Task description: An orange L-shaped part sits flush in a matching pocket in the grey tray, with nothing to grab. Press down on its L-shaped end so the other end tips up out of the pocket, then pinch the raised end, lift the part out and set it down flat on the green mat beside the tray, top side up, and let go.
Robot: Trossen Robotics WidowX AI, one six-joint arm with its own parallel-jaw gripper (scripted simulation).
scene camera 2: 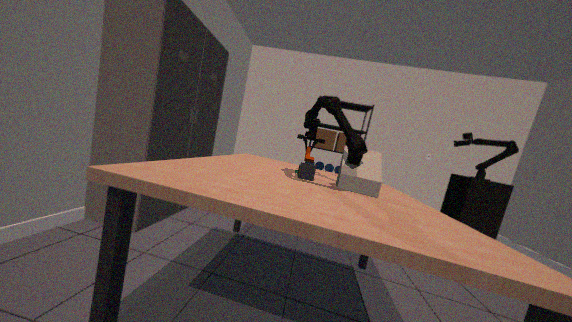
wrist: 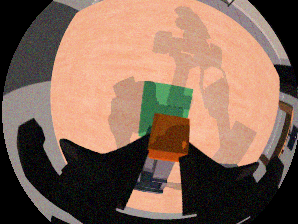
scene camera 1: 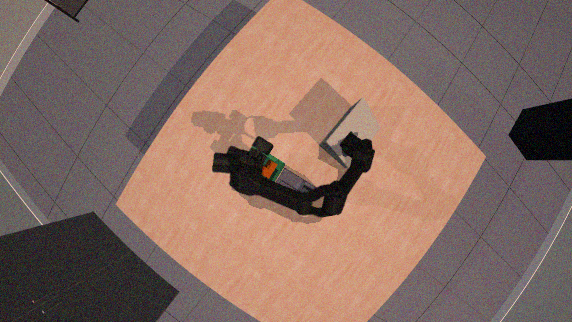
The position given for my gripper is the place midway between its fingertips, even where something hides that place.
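Observation:
My gripper [wrist: 165, 140] is carrying an orange L-shaped part [wrist: 170, 139], and there's a green mat [wrist: 169, 99] here as well.

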